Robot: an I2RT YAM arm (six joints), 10 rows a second.
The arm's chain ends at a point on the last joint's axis. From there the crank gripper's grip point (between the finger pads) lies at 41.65 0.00 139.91 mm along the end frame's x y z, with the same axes.
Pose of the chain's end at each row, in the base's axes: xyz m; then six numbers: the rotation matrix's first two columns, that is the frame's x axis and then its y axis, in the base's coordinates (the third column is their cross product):
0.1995, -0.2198, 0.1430, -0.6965, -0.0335, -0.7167, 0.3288, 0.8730, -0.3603
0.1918, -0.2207, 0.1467, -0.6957, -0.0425, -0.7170, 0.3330, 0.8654, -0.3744
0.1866, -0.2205, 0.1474, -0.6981, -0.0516, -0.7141, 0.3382, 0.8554, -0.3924
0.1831, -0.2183, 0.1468, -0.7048, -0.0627, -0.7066, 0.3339, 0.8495, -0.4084
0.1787, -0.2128, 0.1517, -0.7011, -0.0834, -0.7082, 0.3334, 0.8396, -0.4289
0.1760, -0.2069, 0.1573, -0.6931, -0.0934, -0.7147, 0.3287, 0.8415, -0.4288
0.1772, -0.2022, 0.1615, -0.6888, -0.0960, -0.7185, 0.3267, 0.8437, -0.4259
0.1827, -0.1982, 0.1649, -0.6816, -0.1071, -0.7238, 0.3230, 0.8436, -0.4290
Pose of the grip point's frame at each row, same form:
0.2597, -0.2893, 0.0296, -0.6965, -0.0335, -0.7167, 0.3288, 0.8730, -0.3603
0.2519, -0.2923, 0.0346, -0.6957, -0.0425, -0.7170, 0.3330, 0.8654, -0.3744
0.2458, -0.2948, 0.0366, -0.6981, -0.0516, -0.7141, 0.3382, 0.8554, -0.3924
0.2413, -0.2942, 0.0365, -0.7048, -0.0627, -0.7066, 0.3339, 0.8495, -0.4084
0.2377, -0.2914, 0.0437, -0.7011, -0.0834, -0.7082, 0.3334, 0.8396, -0.4289
0.2369, -0.2852, 0.0502, -0.6931, -0.0934, -0.7147, 0.3287, 0.8415, -0.4288
0.2390, -0.2801, 0.0547, -0.6888, -0.0960, -0.7185, 0.3267, 0.8437, -0.4259
0.2462, -0.2763, 0.0591, -0.6816, -0.1071, -0.7238, 0.3230, 0.8436, -0.4290

